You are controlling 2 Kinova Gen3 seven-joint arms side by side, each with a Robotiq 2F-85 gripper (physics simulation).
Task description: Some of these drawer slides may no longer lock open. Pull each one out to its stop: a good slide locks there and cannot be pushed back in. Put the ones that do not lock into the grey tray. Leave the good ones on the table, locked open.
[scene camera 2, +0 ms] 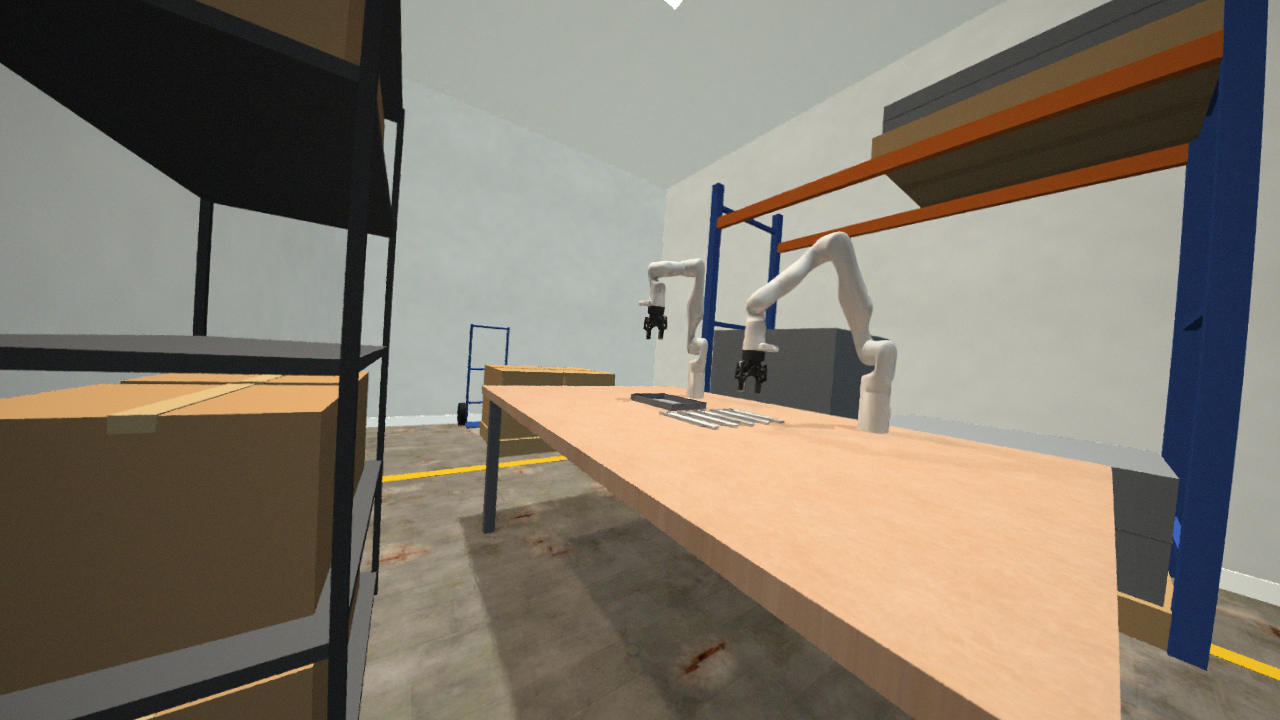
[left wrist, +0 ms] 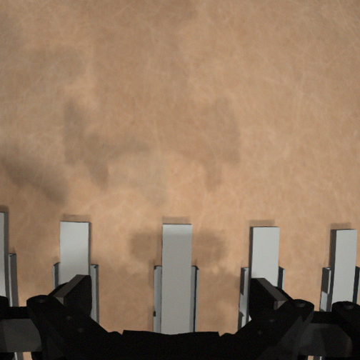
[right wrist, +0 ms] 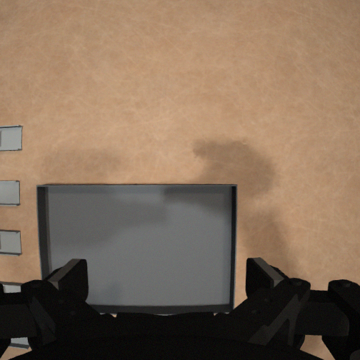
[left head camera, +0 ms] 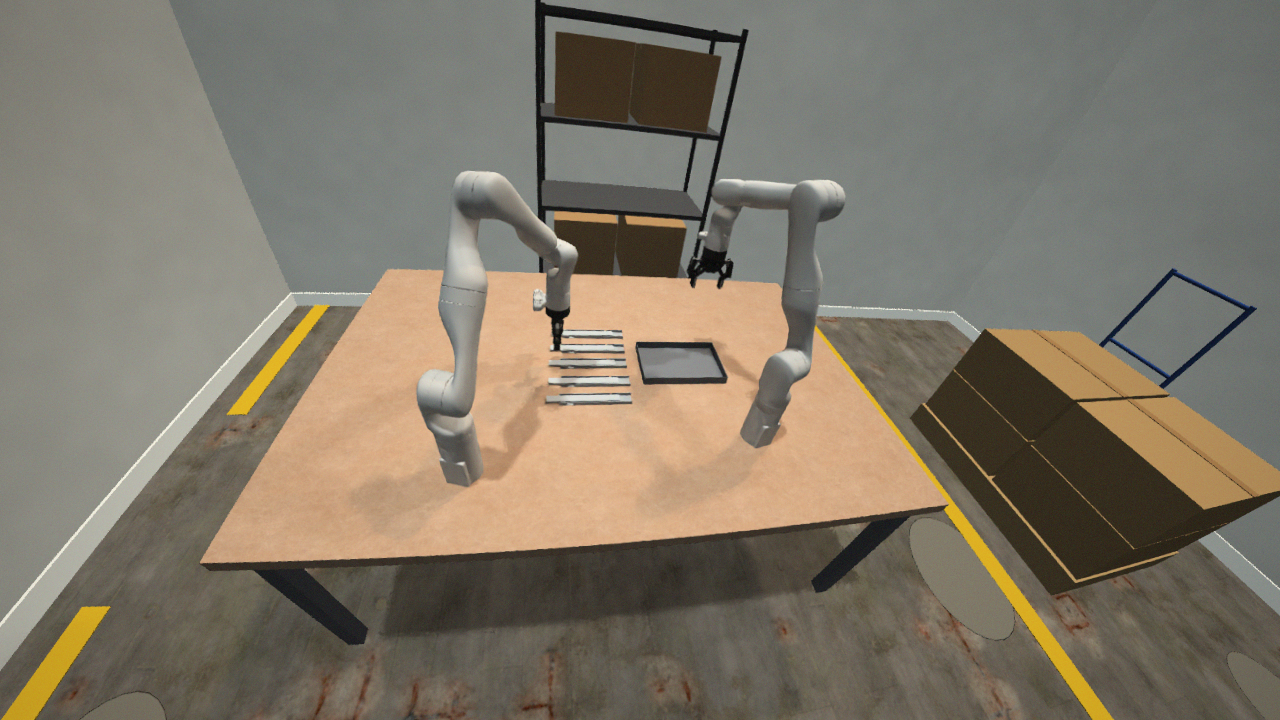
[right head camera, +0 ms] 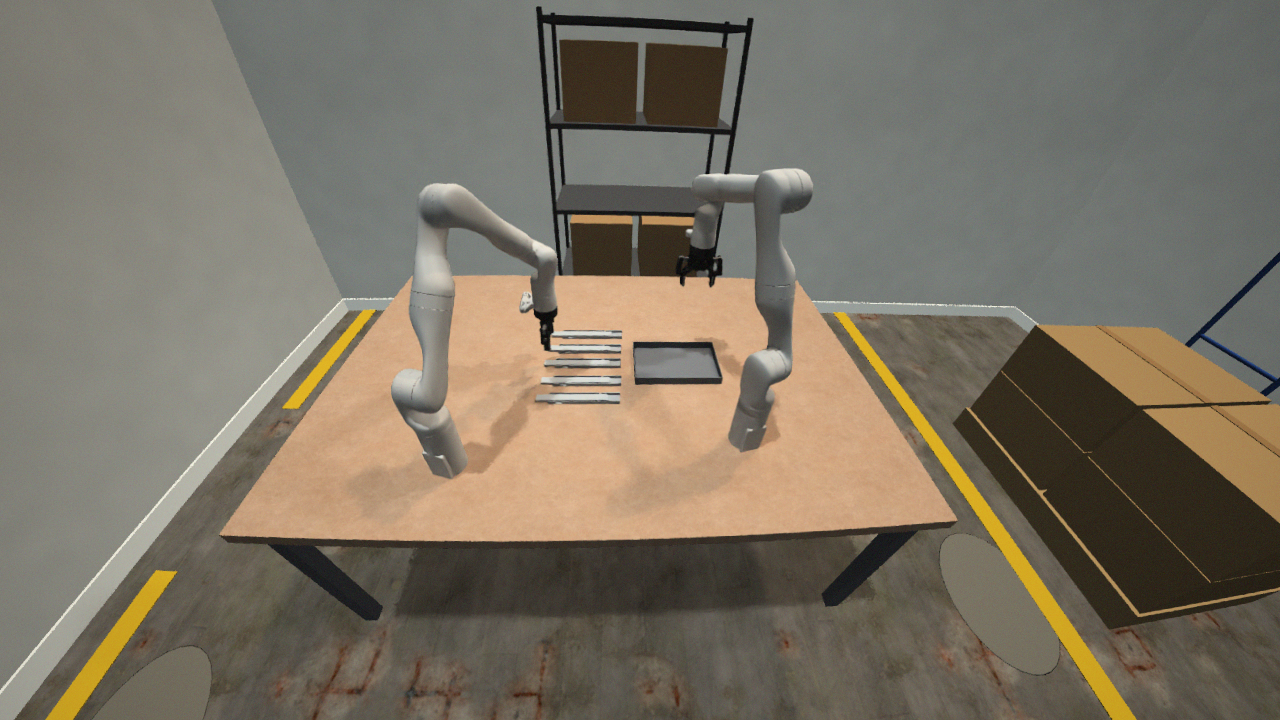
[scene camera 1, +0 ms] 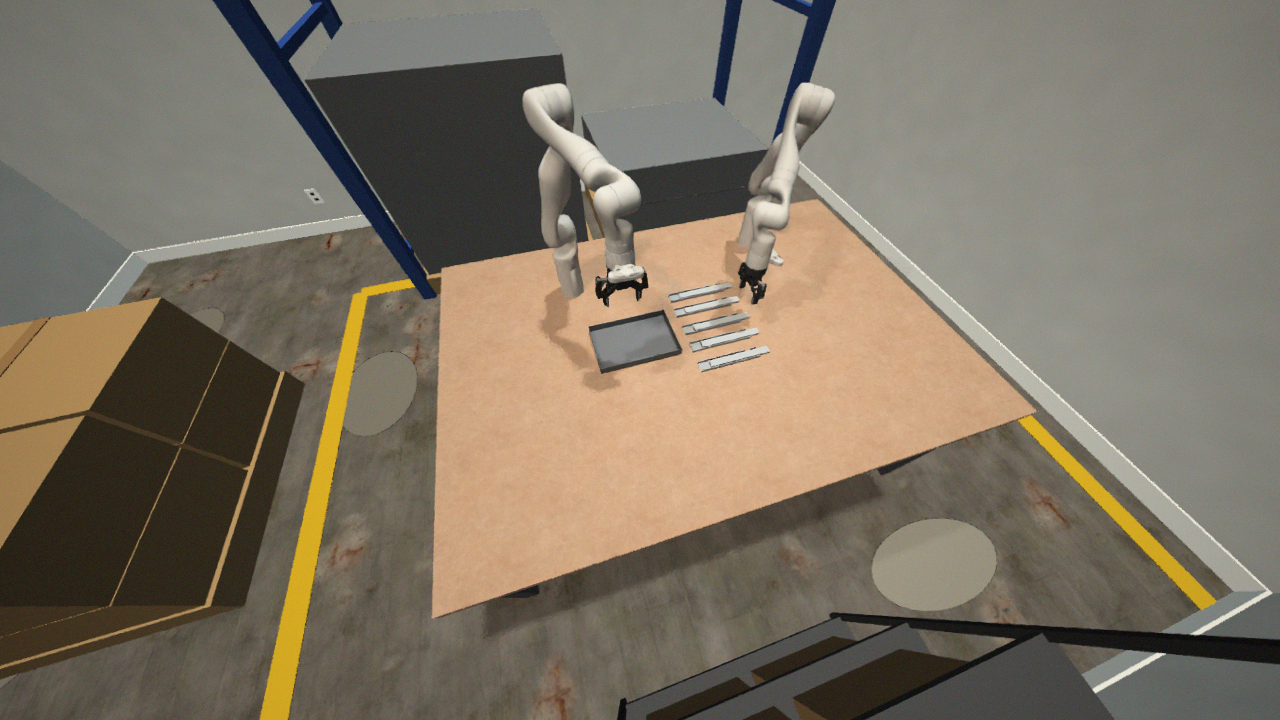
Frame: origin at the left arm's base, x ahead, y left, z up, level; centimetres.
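Seen in the pictures: left gripper, fingertip midpoint: (scene camera 2: 749, 392) (left head camera: 557, 340) (right head camera: 549, 341) (scene camera 1: 747, 295); right gripper, fingertip midpoint: (scene camera 2: 654, 339) (left head camera: 705, 287) (right head camera: 696, 285) (scene camera 1: 622, 302); left arm's base, origin of the base link: (scene camera 2: 871, 431) (left head camera: 465, 470) (right head camera: 451, 463) (scene camera 1: 747, 242); right arm's base, origin of the base link: (scene camera 2: 694, 397) (left head camera: 754, 435) (right head camera: 743, 438) (scene camera 1: 572, 290).
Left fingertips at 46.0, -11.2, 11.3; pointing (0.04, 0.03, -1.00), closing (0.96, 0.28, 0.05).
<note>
Offsets run from my left fingertips to a thing's top centre, as dx, dy, dz. Level surfaces: height alone.
Several silvery drawer slides lie in a row of parallel strips on the table; the middle slide {+3.5, -8.0, -10.1} (left head camera: 595, 363) (scene camera 1: 716, 324) (left wrist: 177, 290) is one of them. In the left wrist view each inner strip sticks out a short way past its outer rails. My left gripper (left head camera: 556, 347) (right head camera: 546, 345) (scene camera 2: 751, 386) (left wrist: 170, 295) is open above the slides' left ends in the head views, with the middle slide below, between its fingers. The grey tray {+12.9, -42.0, -8.3} (left head camera: 684, 381) (right head camera: 677, 380) (right wrist: 234, 240) is empty, to the right of the slides there. My right gripper (left head camera: 709, 281) (right head camera: 697, 281) (scene camera 1: 622, 299) (right wrist: 166, 277) is open, high above the tray area.
The wooden table {dz -11.2} (left head camera: 358, 358) (scene camera 1: 554, 501) carries both arm bases. A black shelf rack (left head camera: 540, 152) with boxes stands behind it in the left head view. Stacked cartons (left head camera: 1109, 447) stand on the floor at the right. Grey cabinets (scene camera 1: 447, 161) stand behind the arms in scene camera 1.
</note>
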